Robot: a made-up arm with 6 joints.
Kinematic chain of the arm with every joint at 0, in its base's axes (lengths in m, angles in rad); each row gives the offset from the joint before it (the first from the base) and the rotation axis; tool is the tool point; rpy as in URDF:
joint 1: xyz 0 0 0.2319 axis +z
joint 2: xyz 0 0 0 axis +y
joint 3: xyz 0.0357 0 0.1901 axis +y
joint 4: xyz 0.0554 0 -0.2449 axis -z
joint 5: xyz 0 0 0 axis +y
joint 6: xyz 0.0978 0 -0.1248 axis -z
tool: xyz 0 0 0 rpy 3.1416 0 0
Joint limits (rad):
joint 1: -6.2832..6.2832
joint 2: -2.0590..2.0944
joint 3: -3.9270..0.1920
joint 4: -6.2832..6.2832
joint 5: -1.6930..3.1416
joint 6: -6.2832..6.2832
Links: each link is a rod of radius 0.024 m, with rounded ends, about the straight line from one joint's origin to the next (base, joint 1, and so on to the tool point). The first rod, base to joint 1, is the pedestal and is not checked.
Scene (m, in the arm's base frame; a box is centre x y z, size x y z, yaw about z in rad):
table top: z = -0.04
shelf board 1: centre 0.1 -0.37 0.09 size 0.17 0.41 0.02 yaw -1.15
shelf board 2: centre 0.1 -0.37 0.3 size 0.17 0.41 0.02 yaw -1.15
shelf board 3: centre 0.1 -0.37 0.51 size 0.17 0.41 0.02 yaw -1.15
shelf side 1: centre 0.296 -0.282 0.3 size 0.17 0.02 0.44 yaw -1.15
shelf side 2: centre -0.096 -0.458 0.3 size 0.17 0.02 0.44 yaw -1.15
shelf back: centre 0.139 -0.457 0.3 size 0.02 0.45 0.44 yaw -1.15
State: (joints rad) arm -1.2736 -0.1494 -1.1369 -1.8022 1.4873 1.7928
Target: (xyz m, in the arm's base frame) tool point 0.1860 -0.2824 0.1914
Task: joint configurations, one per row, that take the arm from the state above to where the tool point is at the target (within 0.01 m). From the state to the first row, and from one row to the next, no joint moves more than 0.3 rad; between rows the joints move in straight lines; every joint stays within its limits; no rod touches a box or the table.
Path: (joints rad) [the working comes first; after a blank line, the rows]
Joints at the target: -0.7127 -0.0543 -0.6804 -1.6955 1.2897 1.7928
Straight joint move there: touches shelf board 2.

1: -1.2252 -0.4002 -0.9599 -1.6348 1.7304 1.7928
2: -1.1767 -0.6511 -0.7829 -1.4673 1.9736 1.7928
3: -0.9229 -0.5994 -0.6768 -1.3459 1.9518 1.7928
4: -0.6690 -0.5478 -0.5707 -1.2245 1.9300 1.7928
5: -0.4151 -0.4961 -0.4645 -1.1031 1.9082 1.7928
6: -0.1612 -0.4445 -0.3584 -0.9816 1.8864 1.7928
7: -0.3450 -0.3144 -0.4658 -1.2196 1.6875 1.7928
8: -0.5288 -0.1843 -0.5731 -1.4576 1.4886 1.7928
9: -0.7127 -0.0543 -0.6804 -1.6955 1.2897 1.7928

